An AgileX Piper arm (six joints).
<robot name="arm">
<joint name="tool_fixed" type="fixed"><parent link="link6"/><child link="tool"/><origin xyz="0 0 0" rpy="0 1.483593 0"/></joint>
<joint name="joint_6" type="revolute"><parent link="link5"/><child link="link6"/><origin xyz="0.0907 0 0.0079" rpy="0 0 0"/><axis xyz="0.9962 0 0.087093"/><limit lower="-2.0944" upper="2.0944"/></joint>
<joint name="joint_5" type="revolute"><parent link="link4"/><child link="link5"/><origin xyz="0 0 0" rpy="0 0 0"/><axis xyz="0 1 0"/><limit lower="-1.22" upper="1.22"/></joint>
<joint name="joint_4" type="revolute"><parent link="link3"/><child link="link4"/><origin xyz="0.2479 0 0.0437" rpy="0 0 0"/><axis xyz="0.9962 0 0.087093"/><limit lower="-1.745" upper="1.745"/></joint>
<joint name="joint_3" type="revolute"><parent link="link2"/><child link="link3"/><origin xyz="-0.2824 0 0.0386" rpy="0 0 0"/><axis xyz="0 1 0"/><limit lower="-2.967" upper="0"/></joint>
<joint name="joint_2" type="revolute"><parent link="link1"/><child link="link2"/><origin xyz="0 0 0" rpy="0 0 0"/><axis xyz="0 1 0"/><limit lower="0" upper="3.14"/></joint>
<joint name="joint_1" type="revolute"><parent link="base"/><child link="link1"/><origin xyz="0 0 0.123" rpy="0 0 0"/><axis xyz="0 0 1"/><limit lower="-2.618" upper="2.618"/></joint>
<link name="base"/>
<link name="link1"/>
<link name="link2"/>
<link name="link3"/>
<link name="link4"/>
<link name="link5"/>
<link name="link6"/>
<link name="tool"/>
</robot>
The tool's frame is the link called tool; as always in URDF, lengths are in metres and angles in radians.
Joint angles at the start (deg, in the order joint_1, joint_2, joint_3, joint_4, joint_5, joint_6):
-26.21, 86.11, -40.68, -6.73, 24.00, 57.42
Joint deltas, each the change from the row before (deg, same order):
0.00, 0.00, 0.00, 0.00, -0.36, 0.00
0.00, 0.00, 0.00, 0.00, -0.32, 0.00
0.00, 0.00, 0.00, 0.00, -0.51, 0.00
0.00, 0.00, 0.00, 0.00, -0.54, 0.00
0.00, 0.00, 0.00, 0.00, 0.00, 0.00
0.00, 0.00, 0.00, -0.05, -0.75, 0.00
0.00, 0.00, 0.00, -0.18, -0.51, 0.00
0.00, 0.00, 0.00, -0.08, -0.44, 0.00
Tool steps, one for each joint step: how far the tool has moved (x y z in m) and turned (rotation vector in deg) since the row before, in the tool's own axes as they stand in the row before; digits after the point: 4 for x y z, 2 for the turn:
-0.0003, 0.0005, 0.0000, -0.30, -0.19, 0.00
-0.0003, 0.0004, 0.0000, -0.27, -0.17, 0.00
-0.0004, 0.0007, 0.0000, -0.43, -0.27, 0.00
-0.0005, 0.0007, 0.0000, -0.46, -0.29, 0.00
0.0000, 0.0000, 0.0000, 0.00, 0.00, 0.00
-0.0007, 0.0010, 0.0000, -0.62, -0.42, -0.05
-0.0005, 0.0006, 0.0000, -0.39, -0.33, -0.17
-0.0004, 0.0006, 0.0000, -0.36, -0.26, -0.07

